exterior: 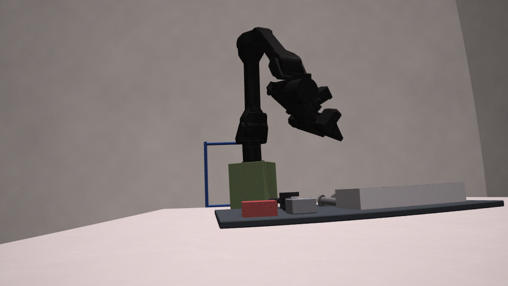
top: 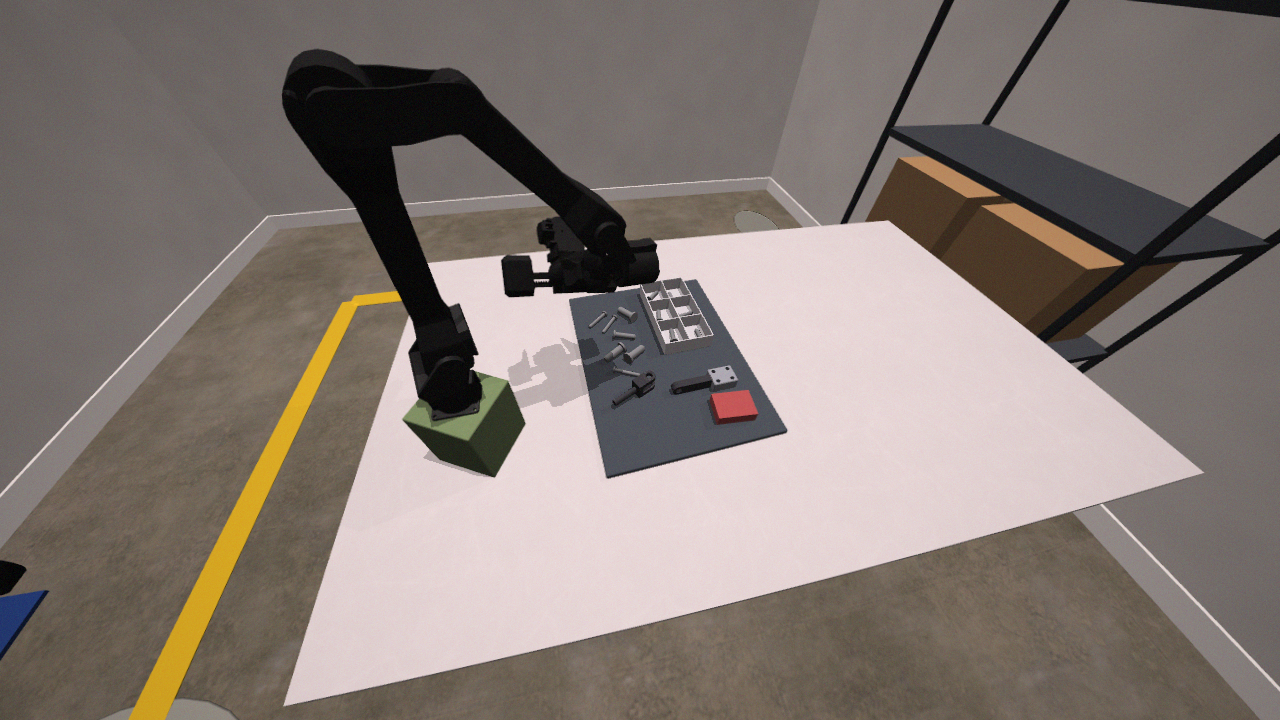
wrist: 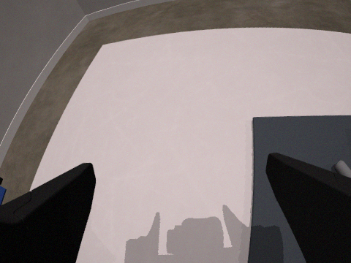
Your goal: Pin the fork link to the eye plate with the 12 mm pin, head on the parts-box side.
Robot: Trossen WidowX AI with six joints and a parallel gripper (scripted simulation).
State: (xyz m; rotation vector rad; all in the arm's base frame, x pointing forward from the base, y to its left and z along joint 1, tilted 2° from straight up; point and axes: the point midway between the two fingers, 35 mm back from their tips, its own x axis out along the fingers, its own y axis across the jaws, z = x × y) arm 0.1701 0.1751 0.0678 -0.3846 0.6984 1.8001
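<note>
Now: hand 12 cm short of the fork link, 14 cm to the left of it and 18 cm above it. The rest, counted from my hand: parts box: 25 cm ahead, 4 cm to the left, 18 cm below; then dark mat: 19 cm ahead, 6 cm to the right, 20 cm below; then eye plate: 21 cm ahead, 16 cm to the right, 18 cm below.
</note>
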